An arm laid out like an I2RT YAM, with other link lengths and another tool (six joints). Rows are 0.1 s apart.
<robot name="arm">
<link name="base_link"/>
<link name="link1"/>
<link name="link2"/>
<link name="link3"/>
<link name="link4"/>
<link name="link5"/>
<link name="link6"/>
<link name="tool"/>
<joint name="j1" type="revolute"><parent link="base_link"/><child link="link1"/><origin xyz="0.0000 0.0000 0.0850" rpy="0.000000 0.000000 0.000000"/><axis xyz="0 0 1"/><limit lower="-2.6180" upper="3.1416"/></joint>
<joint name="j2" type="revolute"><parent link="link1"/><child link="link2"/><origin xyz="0.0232 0.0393 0.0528" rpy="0.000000 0.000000 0.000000"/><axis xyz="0 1 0"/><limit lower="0.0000" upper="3.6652"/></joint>
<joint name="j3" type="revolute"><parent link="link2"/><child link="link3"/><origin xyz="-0.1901 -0.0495 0.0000" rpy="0.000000 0.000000 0.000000"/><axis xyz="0 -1 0"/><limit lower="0.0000" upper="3.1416"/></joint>
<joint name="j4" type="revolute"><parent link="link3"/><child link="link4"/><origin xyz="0.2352 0.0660 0.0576" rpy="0.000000 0.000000 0.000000"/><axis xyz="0 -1 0"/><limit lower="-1.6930" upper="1.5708"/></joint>
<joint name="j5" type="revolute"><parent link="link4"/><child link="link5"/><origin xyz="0.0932 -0.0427 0.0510" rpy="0.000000 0.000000 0.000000"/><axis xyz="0 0 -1"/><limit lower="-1.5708" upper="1.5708"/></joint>
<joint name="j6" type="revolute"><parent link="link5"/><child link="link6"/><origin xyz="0.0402 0.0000 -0.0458" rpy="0.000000 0.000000 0.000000"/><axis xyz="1 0 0"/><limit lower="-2.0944" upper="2.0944"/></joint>
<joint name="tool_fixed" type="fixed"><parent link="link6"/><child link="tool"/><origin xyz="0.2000 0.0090 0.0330" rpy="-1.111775 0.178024 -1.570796"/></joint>
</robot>
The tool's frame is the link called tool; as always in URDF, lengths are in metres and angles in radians.
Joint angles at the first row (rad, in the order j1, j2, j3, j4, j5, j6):
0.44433, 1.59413, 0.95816, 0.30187, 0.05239, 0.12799
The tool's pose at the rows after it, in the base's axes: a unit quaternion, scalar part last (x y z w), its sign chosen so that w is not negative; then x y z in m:
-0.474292 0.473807 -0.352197 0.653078 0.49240 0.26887 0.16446
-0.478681 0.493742 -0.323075 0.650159 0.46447 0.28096 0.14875
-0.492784 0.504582 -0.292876 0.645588 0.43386 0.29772 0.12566
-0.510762 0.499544 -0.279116 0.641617 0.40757 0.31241 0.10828
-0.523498 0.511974 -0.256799 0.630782 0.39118 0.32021 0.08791
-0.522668 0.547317 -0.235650 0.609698 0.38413 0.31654 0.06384
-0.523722 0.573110 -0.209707 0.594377 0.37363 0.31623 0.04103
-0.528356 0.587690 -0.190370 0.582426 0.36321 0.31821 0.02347
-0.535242 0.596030 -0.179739 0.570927 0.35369 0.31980 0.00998
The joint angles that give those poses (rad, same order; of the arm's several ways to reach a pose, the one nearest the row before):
0.49892, 1.49434, 0.87742, 0.27797, 0.06862, 0.15280
0.55083, 1.41886, 0.79563, 0.24458, 0.07677, 0.21852
0.61353, 1.36952, 0.71221, 0.23527, 0.08105, 0.26710
0.67812, 1.33781, 0.64677, 0.24098, 0.10462, 0.27820
0.70784, 1.33895, 0.62083, 0.22195, 0.09380, 0.31510
0.70871, 1.35770, 0.61193, 0.18872, 0.07765, 0.38864
0.70872, 1.37800, 0.58786, 0.18721, 0.04208, 0.44557
0.71540, 1.39849, 0.57039, 0.19057, 0.01626, 0.47943
0.72813, 1.41230, 0.56017, 0.18356, 0.00775, 0.49952

